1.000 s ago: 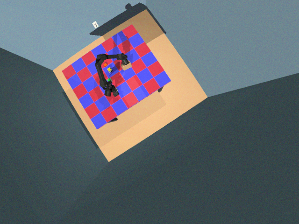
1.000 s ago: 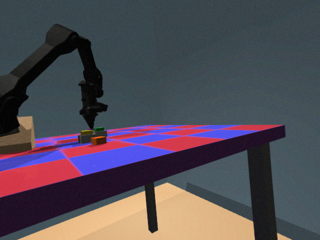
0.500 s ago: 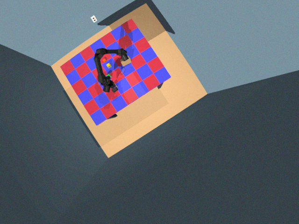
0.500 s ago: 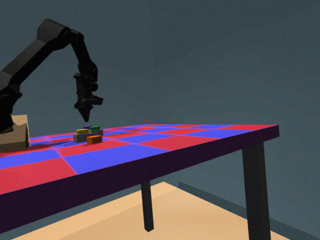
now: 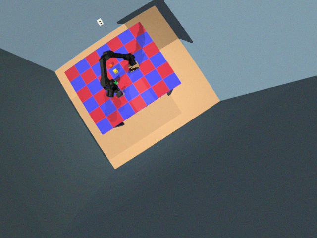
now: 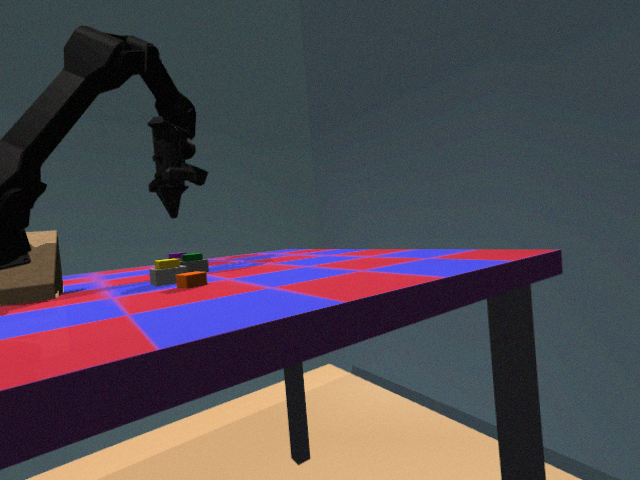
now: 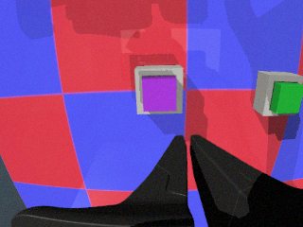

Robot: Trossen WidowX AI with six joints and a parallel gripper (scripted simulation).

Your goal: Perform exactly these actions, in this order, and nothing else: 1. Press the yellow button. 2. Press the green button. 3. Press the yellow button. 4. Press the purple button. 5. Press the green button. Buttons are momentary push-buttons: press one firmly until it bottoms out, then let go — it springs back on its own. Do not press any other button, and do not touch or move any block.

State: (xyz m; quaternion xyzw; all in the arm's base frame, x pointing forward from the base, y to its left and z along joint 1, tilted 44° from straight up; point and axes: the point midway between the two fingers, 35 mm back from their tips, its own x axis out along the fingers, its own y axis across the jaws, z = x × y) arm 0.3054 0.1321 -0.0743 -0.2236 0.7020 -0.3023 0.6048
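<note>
Now: the green button 1 cm behind my gripper tip, 13 cm to the right of it and 9 cm below it. Also, from my gripper tip: yellow button 9 cm behind, 24 cm to the right, 9 cm below; orange block 8 cm behind, 33 cm to the right, 11 cm below; purple button 1 cm to the left, 9 cm below.
</note>
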